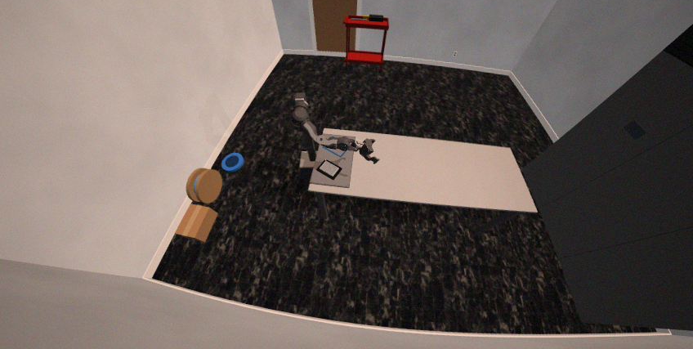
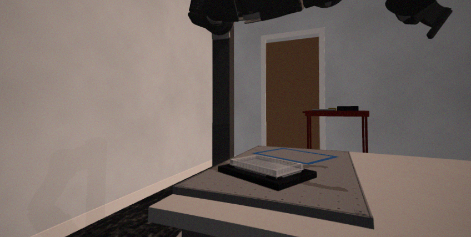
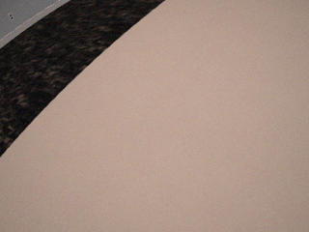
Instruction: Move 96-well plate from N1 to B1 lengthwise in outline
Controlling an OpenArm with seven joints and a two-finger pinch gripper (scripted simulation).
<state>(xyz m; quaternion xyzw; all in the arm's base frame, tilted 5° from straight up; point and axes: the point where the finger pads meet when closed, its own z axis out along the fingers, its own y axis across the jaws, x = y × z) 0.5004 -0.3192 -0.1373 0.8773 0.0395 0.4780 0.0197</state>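
Right now the clear 96-well plate is 33 cm behind my hand, 5 cm to the left of it and 26 cm below it. From my hand the other things lie so: black plate nest (33 cm behind, 5 cm to the left, 27 cm below).
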